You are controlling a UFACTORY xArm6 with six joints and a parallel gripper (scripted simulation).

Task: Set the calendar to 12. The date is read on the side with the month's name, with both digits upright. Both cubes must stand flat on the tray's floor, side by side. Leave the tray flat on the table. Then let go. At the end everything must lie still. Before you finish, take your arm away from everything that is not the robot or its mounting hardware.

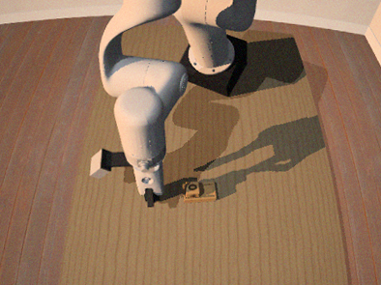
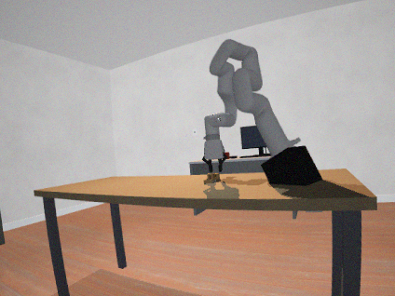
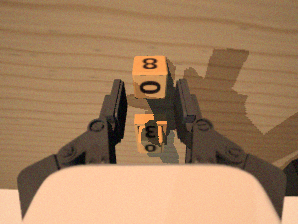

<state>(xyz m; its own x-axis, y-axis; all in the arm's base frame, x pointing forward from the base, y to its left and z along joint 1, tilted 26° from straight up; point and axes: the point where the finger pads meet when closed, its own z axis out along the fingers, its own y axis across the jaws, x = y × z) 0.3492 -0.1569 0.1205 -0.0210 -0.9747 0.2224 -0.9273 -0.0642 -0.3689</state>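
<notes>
The number cube lies 90 mm to the left of my hand and 30 mm below it. From my hand the other things lie so: tray: 110 mm to the left, 50 mm below.
</notes>
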